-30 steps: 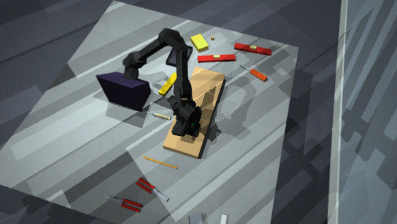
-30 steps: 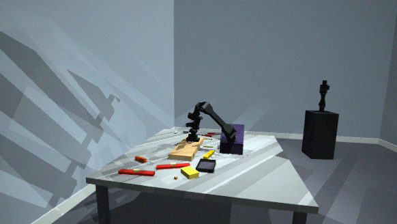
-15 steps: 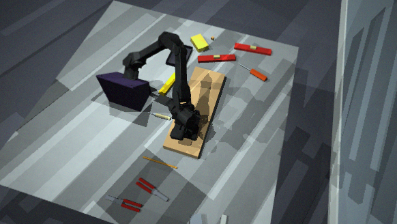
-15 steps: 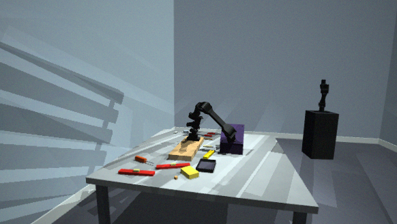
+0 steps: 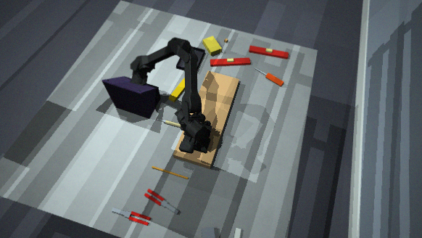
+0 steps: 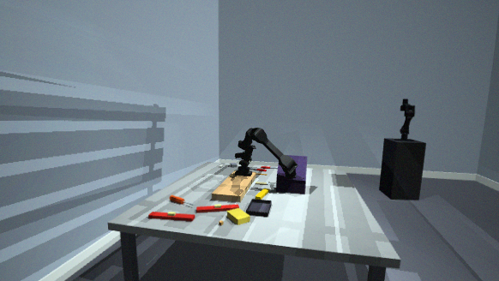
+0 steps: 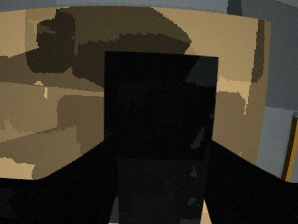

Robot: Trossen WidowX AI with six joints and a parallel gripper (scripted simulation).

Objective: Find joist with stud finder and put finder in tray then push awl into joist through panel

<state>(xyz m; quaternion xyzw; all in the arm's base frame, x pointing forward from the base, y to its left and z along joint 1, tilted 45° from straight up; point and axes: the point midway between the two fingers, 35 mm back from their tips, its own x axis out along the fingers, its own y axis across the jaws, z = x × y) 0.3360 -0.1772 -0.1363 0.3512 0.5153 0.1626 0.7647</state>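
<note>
The tray lies 150 mm behind my gripper tip, 530 mm to the left of it and 50 mm below it. From my gripper tip the other things lie so: awl 180 mm behind, 100 mm to the left, 60 mm below; then stud finder 10 mm ahead, 20 mm above; then pencil 100 mm behind, 150 mm to the right, 60 mm below.
</note>
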